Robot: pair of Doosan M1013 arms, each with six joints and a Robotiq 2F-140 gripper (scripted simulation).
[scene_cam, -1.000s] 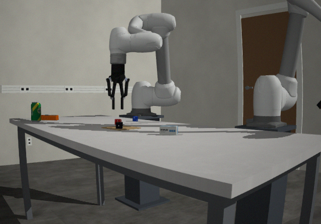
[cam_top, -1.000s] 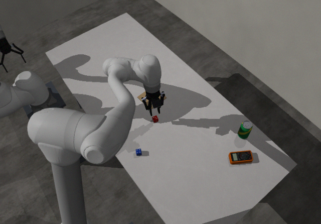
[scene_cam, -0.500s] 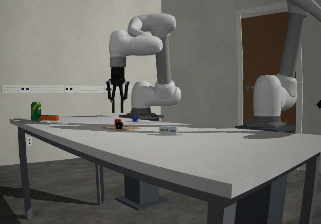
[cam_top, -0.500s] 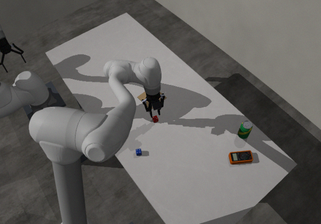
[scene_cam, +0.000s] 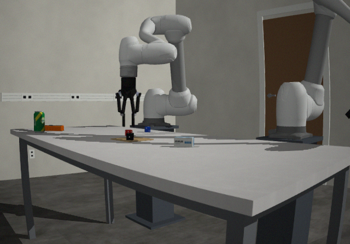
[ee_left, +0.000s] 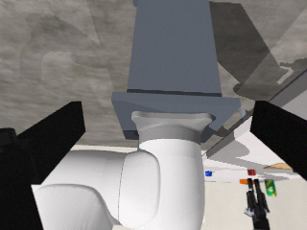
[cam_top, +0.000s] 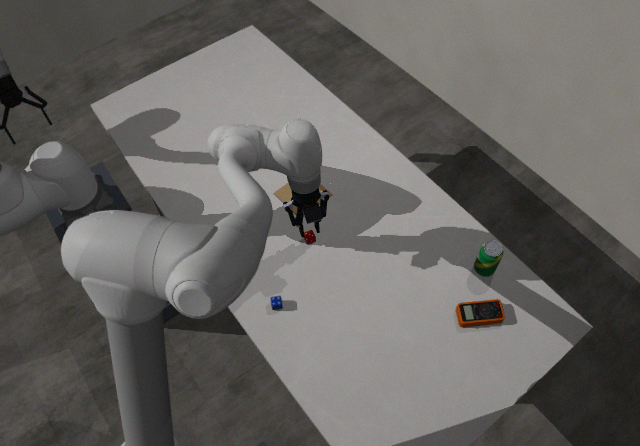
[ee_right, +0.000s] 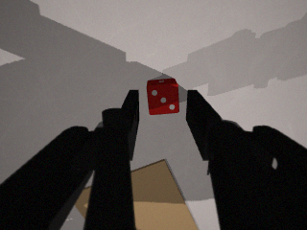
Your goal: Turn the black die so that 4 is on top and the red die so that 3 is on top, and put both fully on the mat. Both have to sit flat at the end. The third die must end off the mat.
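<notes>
My right gripper is now 6 cm above the red die. The rest, counted from my right hand: black die: 20 cm to the left, 11 cm ahead, 6 cm below; blue die: 21 cm behind, 13 cm to the right, 6 cm below; tan mat: 16 cm to the left, 8 cm below, 8 cm ahead.
</notes>
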